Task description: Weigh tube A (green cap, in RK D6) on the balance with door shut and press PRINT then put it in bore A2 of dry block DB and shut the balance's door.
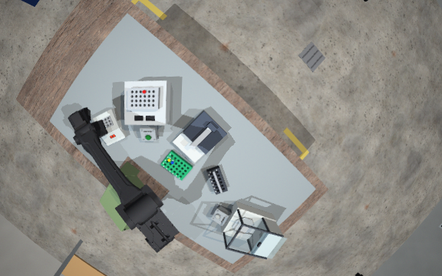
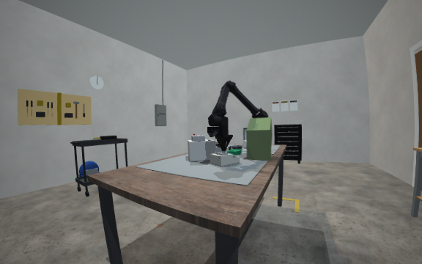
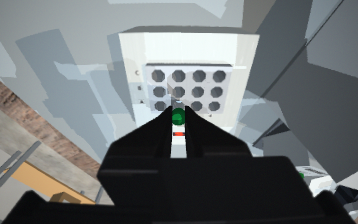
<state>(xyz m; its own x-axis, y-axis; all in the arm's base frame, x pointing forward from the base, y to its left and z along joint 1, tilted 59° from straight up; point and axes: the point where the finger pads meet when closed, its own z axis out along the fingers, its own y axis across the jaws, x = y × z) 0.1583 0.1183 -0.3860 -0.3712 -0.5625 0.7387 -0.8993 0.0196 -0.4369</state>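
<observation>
The green-capped tube lies 20 mm below my hand. The rest, counted from my hand: red-capped tube (270 mm ahead, 50 mm to the right, 70 mm above); dry block DB (10 mm to the right, 60 mm below); green tube rack RK (100 mm ahead, 380 mm to the right, 70 mm below).
</observation>
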